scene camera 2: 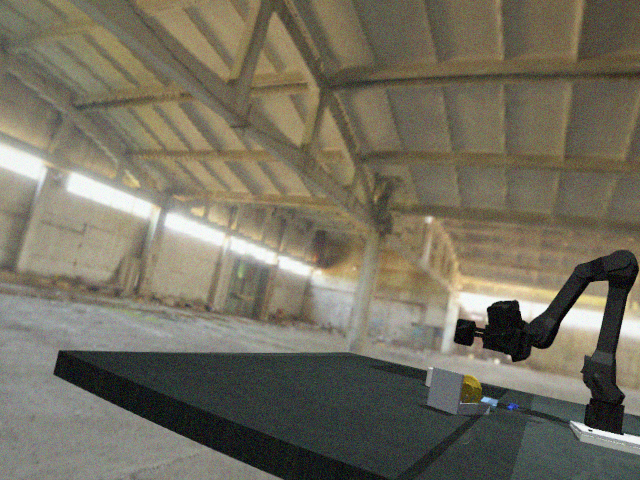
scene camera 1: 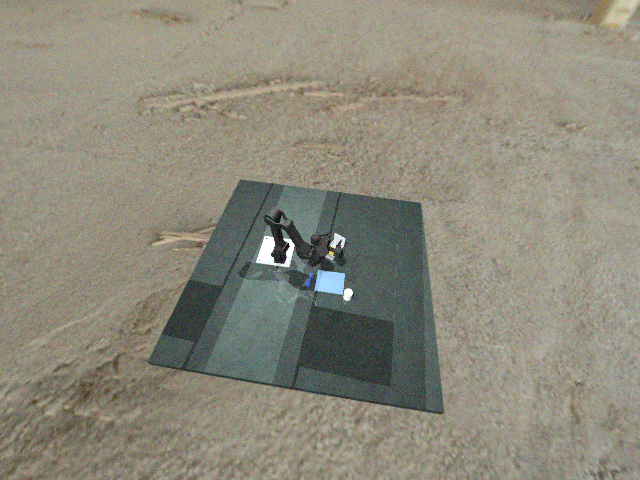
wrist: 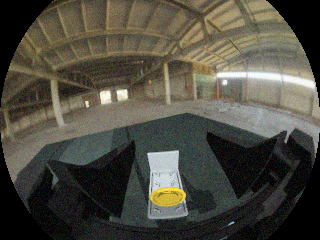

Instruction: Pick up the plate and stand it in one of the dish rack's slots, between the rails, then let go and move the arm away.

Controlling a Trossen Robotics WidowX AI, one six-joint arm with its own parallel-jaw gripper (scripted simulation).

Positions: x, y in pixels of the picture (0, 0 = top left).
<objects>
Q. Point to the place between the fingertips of the gripper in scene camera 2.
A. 472, 333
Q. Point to a grey dish rack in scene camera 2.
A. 446, 386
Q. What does the gripper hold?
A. Nothing.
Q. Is the gripper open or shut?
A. Open.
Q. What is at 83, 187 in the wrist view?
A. The gripper.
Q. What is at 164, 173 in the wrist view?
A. A grey dish rack.
</objects>
